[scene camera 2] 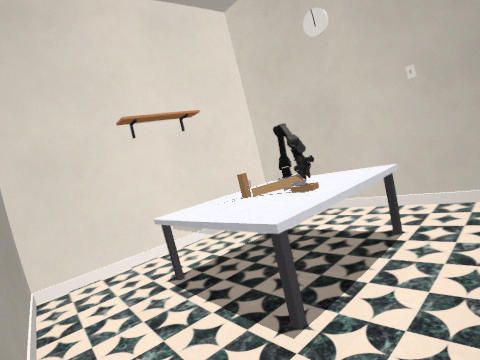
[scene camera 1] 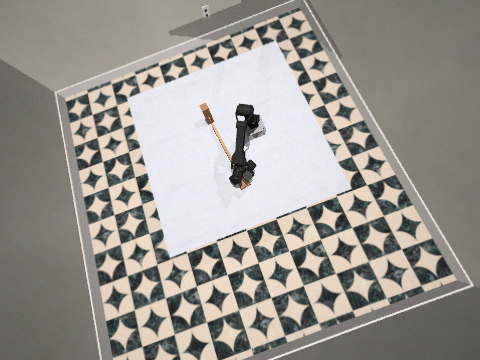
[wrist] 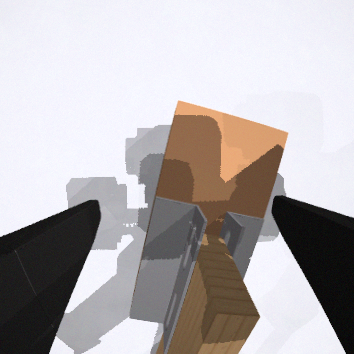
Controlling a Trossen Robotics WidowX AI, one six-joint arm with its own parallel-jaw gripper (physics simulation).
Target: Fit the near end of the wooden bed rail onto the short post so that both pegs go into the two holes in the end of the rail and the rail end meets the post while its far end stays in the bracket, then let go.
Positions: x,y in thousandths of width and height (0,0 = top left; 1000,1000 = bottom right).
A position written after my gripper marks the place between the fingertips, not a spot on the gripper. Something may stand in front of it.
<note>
My gripper (wrist: 530,583) is open, with nothing in its grasp. Also in view: a wooden bed rail (wrist: 614,863).
</note>
